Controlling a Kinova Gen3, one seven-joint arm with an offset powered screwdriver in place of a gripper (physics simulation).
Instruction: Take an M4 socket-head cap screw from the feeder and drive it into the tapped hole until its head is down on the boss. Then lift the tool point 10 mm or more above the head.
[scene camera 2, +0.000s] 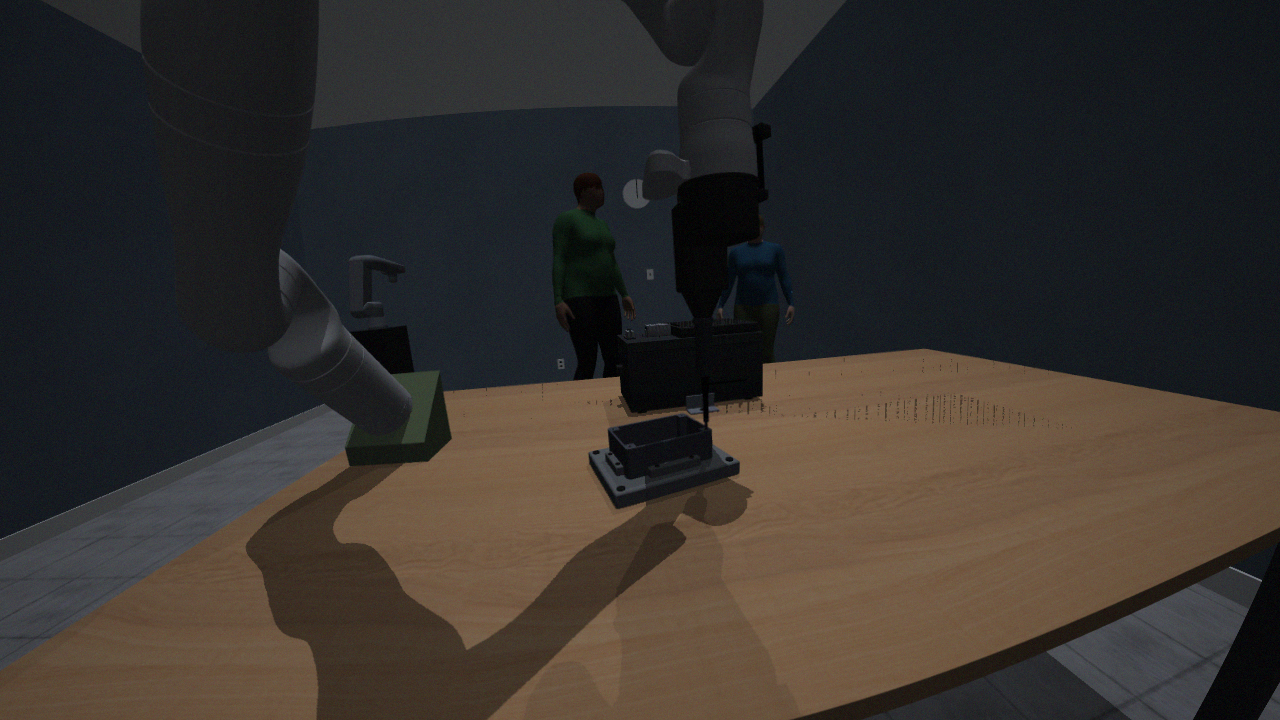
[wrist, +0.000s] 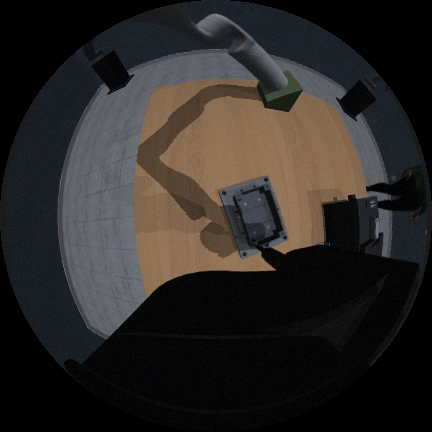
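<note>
The dark open-topped housing (scene camera 2: 669, 453) (wrist: 274, 214) sits on a grey fixture plate (scene camera 2: 633, 486) (wrist: 228, 204) with holes at its corners. The screwdriver (scene camera 2: 706, 420) (wrist: 257, 245) stands upright, with its thin tip at the housing's right rear corner in the scene view and at its lower edge in the wrist view. The tip appears at or very near the rim; contact is too small to tell. The black feeder (scene camera 2: 657, 374) (wrist: 341, 225) stands behind the housing, apart from the tip. No screw can be made out at the tip, and the tapped hole under it is hidden.
A green block (scene camera 2: 431, 419) (wrist: 286, 100) stands at the arm's base on the wooden table (scene camera 2: 501, 555) (wrist: 200, 150). A small light bracket (scene camera 2: 701, 403) lies in front of the feeder. Two people (scene camera 2: 586, 255) (scene camera 2: 757, 271) stand beyond the table.
</note>
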